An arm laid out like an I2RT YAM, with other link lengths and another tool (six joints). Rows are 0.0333 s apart.
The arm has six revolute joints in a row. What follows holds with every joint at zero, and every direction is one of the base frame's. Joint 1 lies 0.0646 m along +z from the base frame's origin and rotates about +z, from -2.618 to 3.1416 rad. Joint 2 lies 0.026 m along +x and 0.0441 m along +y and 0.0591 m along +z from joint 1 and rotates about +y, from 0 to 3.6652 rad. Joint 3 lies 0.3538 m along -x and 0.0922 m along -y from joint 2 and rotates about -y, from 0 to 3.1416 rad. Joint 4 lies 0.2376 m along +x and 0.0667 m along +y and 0.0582 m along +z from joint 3 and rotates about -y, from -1.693 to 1.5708 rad. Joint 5 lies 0.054 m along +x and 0.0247 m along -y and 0.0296 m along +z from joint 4 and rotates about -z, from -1.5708 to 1.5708 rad. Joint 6 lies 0.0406 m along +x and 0.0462 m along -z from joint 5 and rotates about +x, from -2.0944 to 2.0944 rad. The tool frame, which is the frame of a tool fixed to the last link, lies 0.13 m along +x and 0.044 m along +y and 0.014 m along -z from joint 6; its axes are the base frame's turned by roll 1.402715, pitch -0.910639 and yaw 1.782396 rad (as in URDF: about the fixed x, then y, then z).
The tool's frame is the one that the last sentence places.
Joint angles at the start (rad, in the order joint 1, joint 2, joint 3, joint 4, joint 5, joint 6): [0.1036 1.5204 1.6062 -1.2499 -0.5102 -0.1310]
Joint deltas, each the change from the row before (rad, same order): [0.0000 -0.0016 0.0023 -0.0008 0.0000 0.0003]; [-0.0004 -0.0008 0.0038 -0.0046 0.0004 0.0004]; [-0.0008 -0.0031 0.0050 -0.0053 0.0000 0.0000]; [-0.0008 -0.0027 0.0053 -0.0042 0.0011 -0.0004]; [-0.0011 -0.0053 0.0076 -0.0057 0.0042 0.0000]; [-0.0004 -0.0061 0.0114 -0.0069 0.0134 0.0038]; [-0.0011 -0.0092 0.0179 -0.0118 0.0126 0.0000]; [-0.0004 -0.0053 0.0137 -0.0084 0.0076 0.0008]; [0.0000 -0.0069 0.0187 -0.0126 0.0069 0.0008]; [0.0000 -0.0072 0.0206 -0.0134 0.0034 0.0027]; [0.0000 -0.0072 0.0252 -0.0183 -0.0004 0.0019]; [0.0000 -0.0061 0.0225 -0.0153 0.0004 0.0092]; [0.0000 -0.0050 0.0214 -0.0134 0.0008 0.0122]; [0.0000 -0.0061 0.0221 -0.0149 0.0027 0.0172]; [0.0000 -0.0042 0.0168 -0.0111 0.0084 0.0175]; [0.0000 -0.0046 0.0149 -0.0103 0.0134 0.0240]
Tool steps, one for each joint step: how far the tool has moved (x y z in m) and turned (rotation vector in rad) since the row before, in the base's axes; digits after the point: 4 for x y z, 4 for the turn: [-0.0003 0.0000 0.0010 0.0004 -0.0029 -0.0002]; [-0.0006 -0.0002 0.0010 -0.0002 0.0002 -0.0009]; [-0.0011 -0.0003 0.0019 0.0003 -0.0028 -0.0008]; [-0.0008 -0.0004 0.0018 -0.0007 -0.0041 -0.0009]; [-0.0012 -0.0010 0.0027 -0.0031 -0.0076 -0.0028]; [-0.0008 -0.0019 0.0030 -0.0099 -0.0098 -0.0090]; [-0.0020 -0.0022 0.0053 -0.0098 -0.0164 -0.0065]; [-0.0012 -0.0012 0.0039 -0.0055 -0.0108 -0.0044]; [-0.0022 -0.0011 0.0054 -0.0046 -0.0132 -0.0037]; [-0.0026 -0.0007 0.0064 -0.0006 -0.0133 -0.0037]; [-0.0037 -0.0003 0.0076 0.0025 -0.0131 -0.0013]; [-0.0029 -0.0002 0.0068 0.0045 -0.0088 -0.0074]; [-0.0024 -0.0001 0.0064 0.0055 -0.0071 -0.0099]; [-0.0028 -0.0004 0.0066 0.0061 -0.0051 -0.0146]; [-0.0015 -0.0010 0.0044 0.0012 -0.0021 -0.0178]; [-0.0010 -0.0016 0.0037 0.0000 0.0011 -0.0255]
